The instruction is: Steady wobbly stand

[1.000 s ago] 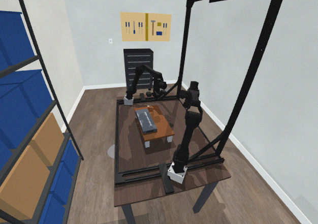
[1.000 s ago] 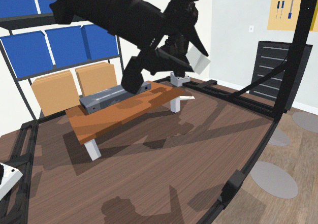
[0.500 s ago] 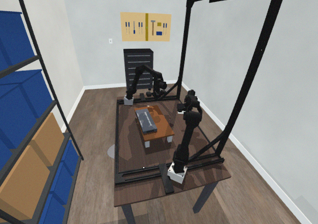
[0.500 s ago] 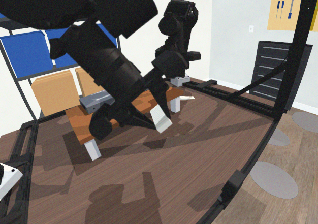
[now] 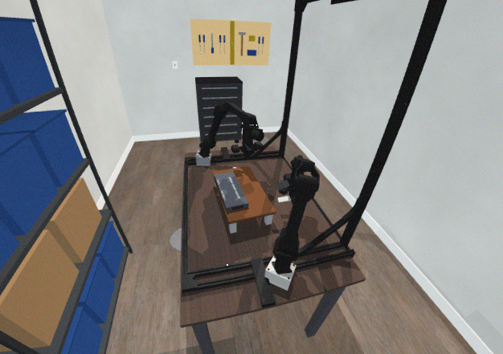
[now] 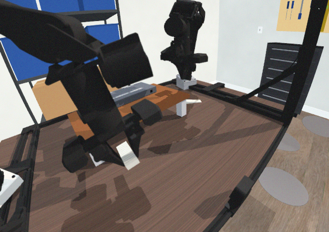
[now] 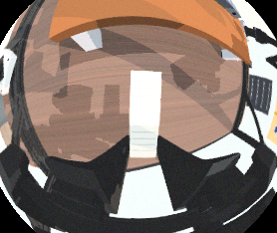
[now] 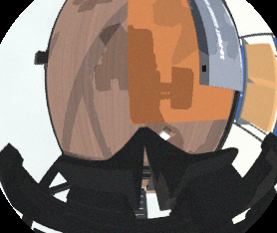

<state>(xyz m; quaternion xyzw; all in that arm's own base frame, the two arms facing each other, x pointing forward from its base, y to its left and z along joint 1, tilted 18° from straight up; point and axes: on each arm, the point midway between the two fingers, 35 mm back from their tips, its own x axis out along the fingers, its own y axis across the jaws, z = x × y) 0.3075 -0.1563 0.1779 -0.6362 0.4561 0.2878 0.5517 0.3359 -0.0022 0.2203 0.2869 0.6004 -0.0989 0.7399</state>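
The white wedge lies 2 cm ahead of my left hand, 1 cm to the right of it and 3 cm below it. Also, from my left hand: grey network switch 27 cm ahead, 19 cm to the right, 1 cm below; stand 21 cm ahead, 18 cm to the right, 8 cm below.
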